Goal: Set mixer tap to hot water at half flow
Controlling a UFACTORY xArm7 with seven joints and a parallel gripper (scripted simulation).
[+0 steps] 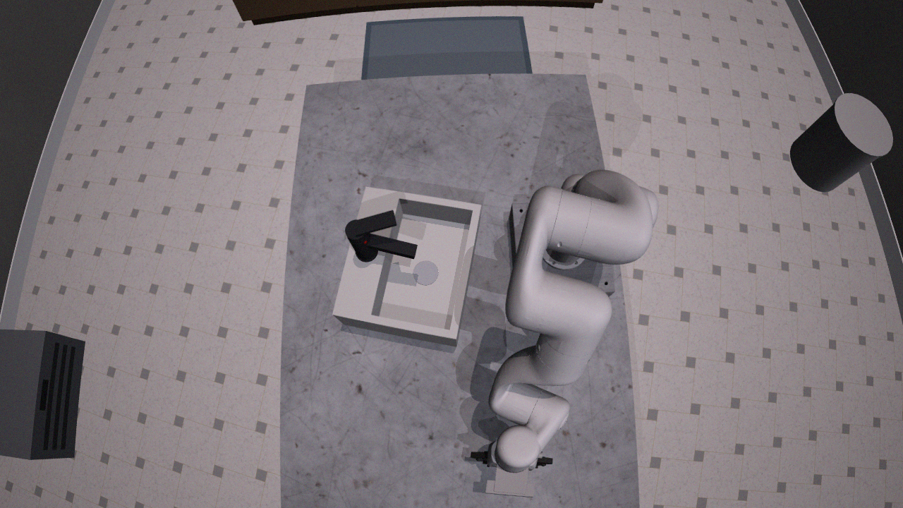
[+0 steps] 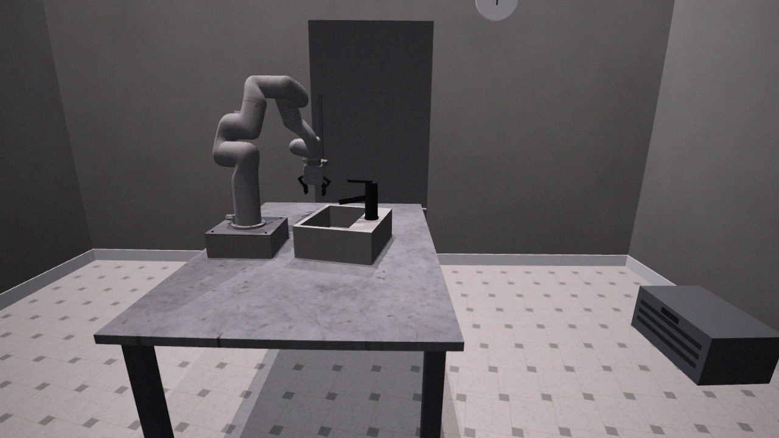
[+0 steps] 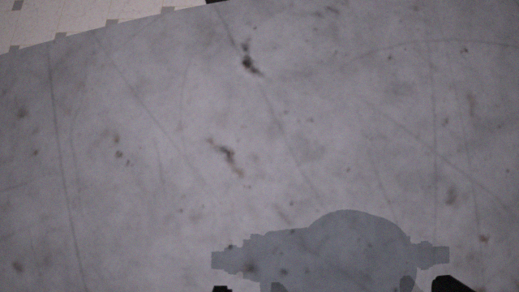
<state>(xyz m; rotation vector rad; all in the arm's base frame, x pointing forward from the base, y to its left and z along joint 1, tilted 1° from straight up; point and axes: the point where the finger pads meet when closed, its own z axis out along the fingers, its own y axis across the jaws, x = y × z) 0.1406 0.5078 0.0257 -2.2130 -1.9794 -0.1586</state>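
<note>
Now: hand 490 mm to the left of the lever, 290 mm short of it and 160 mm below it. The rest, counted from my hand: black mixer tap 490 mm to the right, 310 mm ahead, 110 mm above; then grey sink block 460 mm to the right, 210 mm ahead, 70 mm below.
</note>
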